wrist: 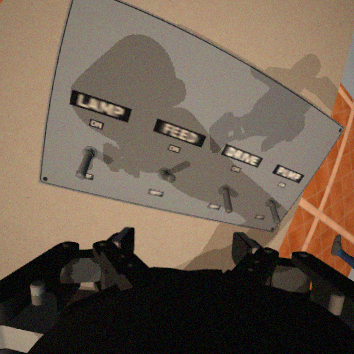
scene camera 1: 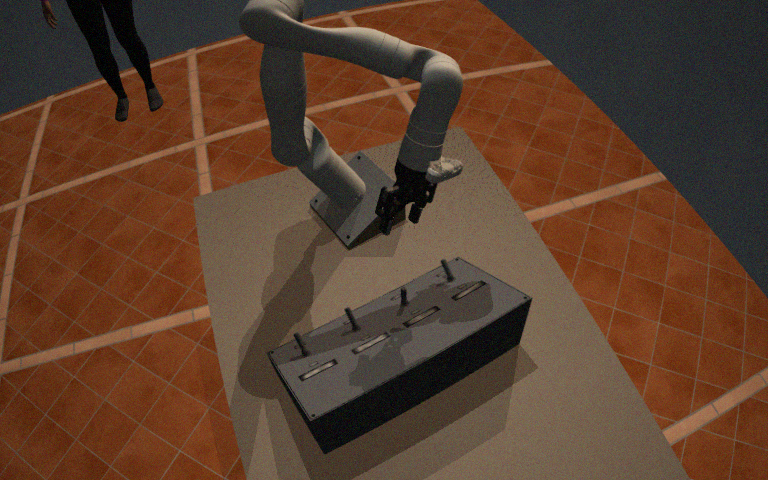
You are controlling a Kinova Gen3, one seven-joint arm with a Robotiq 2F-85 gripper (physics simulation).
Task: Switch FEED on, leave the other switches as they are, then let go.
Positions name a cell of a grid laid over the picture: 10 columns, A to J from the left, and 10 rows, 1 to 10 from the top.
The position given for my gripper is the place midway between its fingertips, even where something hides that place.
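My gripper (scene camera 1: F5) and (wrist: F7) is visible, as is a grey switch box (scene camera 1: E8) and (wrist: E3).
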